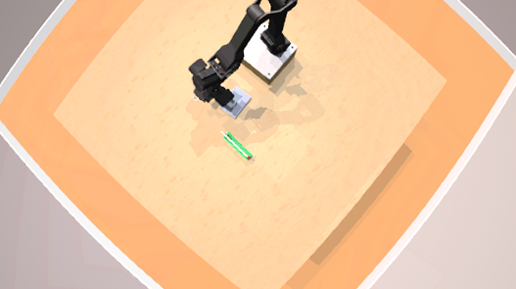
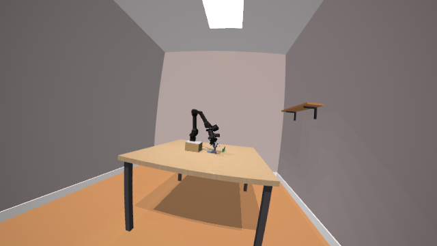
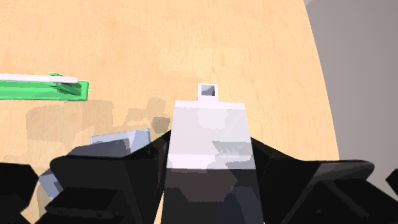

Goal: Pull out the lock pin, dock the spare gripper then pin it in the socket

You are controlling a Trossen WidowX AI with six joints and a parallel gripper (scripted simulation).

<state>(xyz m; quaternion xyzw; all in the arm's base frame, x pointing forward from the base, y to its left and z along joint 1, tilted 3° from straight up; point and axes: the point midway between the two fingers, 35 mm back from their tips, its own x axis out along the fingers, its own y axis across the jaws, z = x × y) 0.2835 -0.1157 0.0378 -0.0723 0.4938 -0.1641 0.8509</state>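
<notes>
Right now my gripper tip is 22 cm to the right of the green pin holder, 10 cm short of it and 8 cm above it. Round my gripper tip: spare gripper 2 cm above, 1 cm to the left; then socket 11 cm to the left, 5 cm below, 3 cm behind.
</notes>
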